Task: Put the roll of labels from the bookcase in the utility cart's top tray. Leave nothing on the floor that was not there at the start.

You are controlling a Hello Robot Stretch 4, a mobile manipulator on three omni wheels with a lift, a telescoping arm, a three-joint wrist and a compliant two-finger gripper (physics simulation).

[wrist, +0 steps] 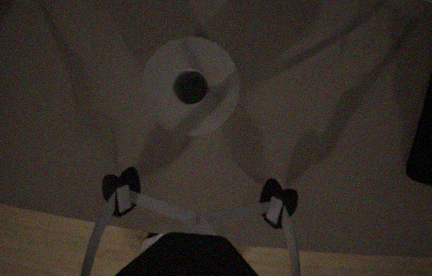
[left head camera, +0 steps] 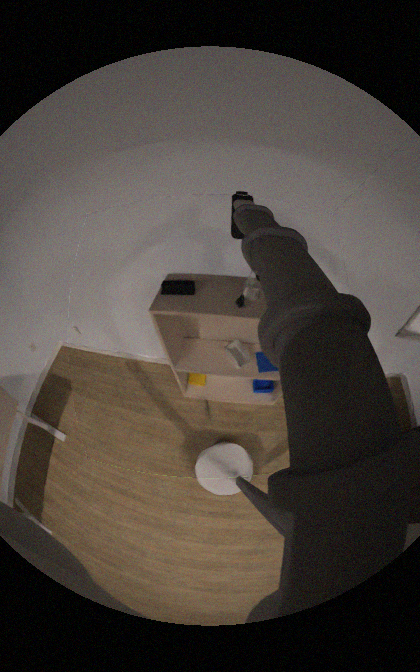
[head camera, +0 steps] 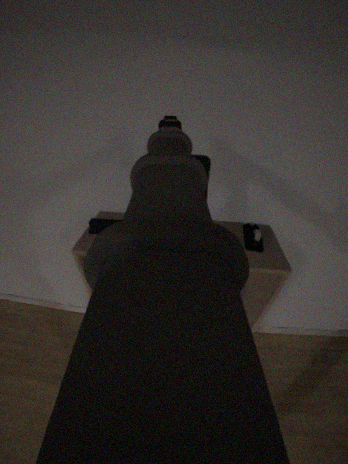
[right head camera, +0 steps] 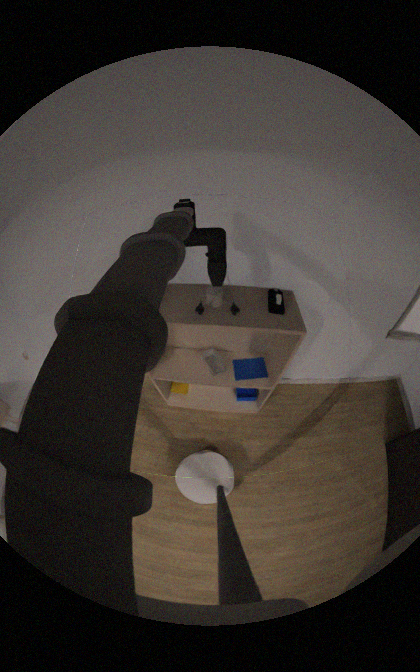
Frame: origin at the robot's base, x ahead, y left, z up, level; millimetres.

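Where they show: gripper, between the fingertips: [wrist: 200,189].
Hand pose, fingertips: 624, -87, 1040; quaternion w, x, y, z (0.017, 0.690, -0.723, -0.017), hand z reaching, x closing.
After its pixels a point has its place, as x, y, z.
The roll of labels [wrist: 159,100] {702, -57, 1093} [left head camera: 252,290] [right head camera: 214,298] is a pale disc with a dark hole. It lies flat on top of the wooden bookcase [wrist: 55,150] {654, 58, 1033} [left head camera: 215,302] [right head camera: 262,319] [head camera: 272,257] {599, -393, 1033}. My gripper [wrist: 200,189] {624, -87, 1040} [right head camera: 217,308] is open and points down over the bookcase's front part. In the wrist view the roll is ahead of the fingertips, apart from them and centred roughly between them. The arm hides the gripper in the head camera view and partly in the left head camera view. The utility cart cannot be made out in these views.
A black box [left head camera: 178,287] [head camera: 102,226] {717, 255, 1072} and a black item with a white part [right head camera: 276,301] [head camera: 253,237] {657, -324, 1081} stand on the bookcase top. Lower shelves hold a grey box [right head camera: 215,361], blue items [right head camera: 250,368] and a yellow one [right head camera: 180,387]. A round white object [left head camera: 220,470] [right head camera: 200,475] stands before the bookcase.
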